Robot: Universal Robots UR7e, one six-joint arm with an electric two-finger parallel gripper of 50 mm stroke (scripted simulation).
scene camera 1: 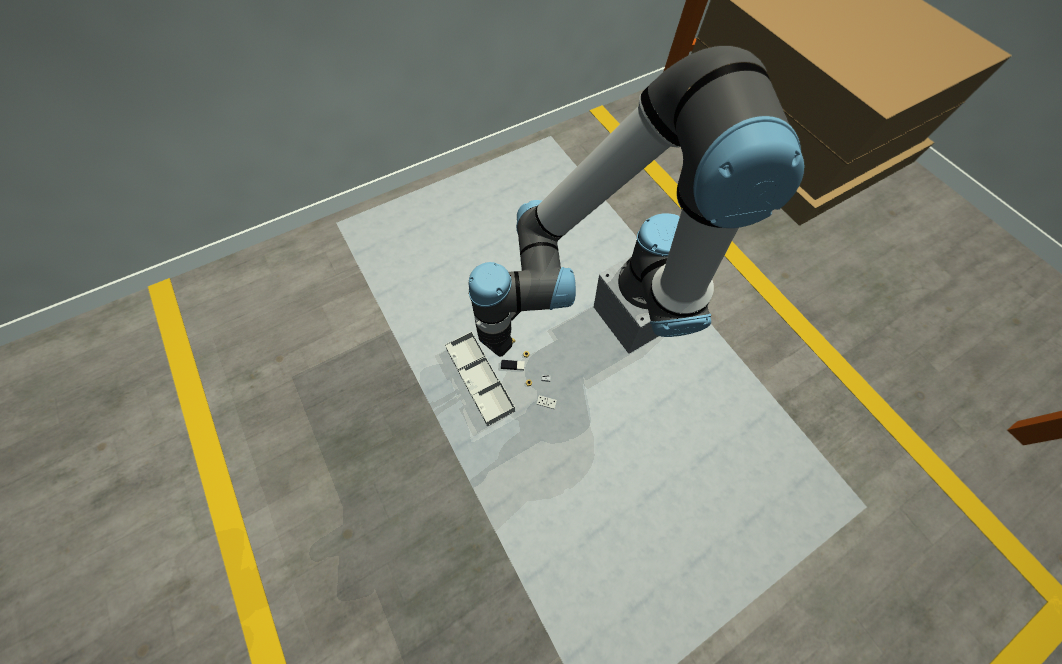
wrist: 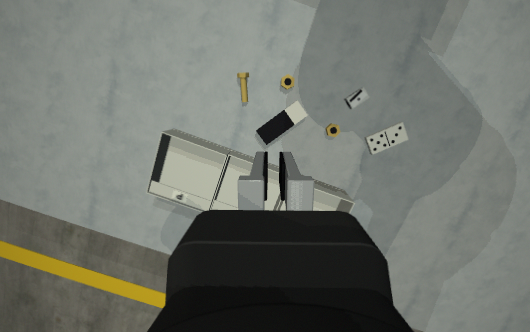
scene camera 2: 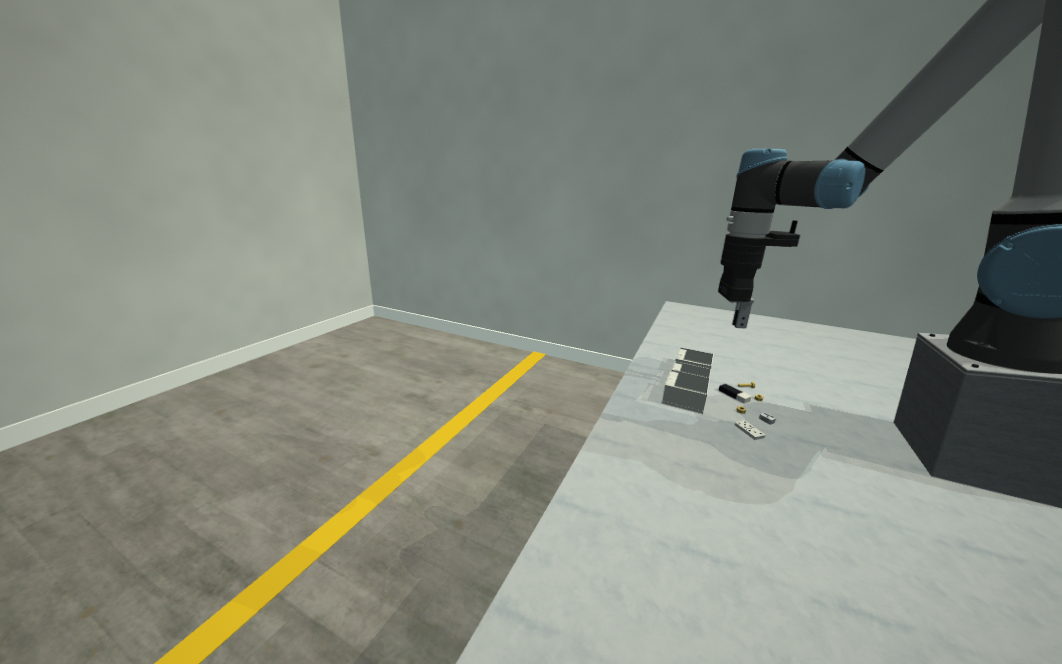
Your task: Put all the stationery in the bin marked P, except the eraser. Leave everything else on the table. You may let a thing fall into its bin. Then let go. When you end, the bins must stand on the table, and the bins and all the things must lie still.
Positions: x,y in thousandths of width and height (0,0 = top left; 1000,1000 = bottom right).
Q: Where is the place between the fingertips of my gripper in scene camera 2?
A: At 696,492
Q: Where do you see a white domino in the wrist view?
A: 746,405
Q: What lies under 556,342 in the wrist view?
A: A black-and-white eraser.
